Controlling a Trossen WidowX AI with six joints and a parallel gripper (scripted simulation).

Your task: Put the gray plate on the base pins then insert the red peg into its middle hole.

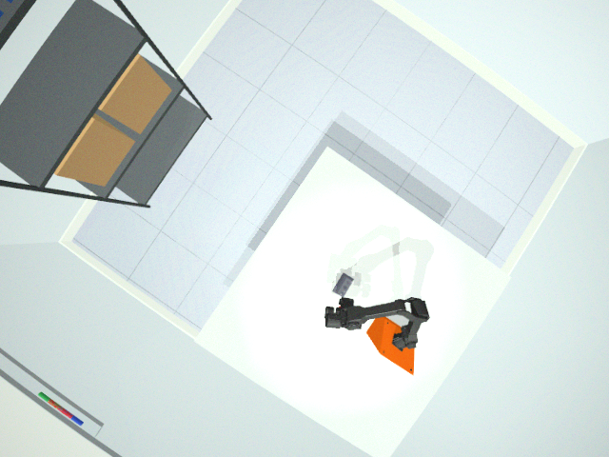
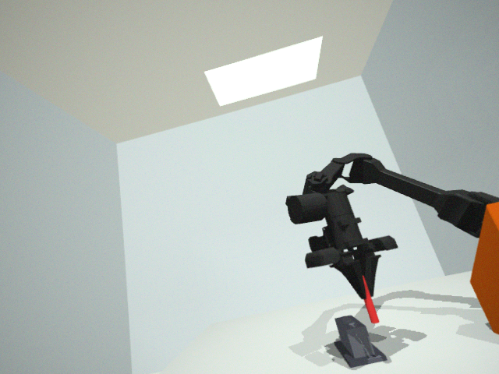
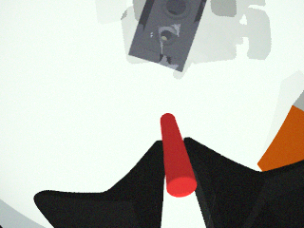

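The gray plate lies 4 cm ahead of my gripper tip, 9 cm to the right of it and 7 cm below it. Round my gripper tip: red peg (right at my gripper tip); base (4 cm ahead, 9 cm to the right, 11 cm below).
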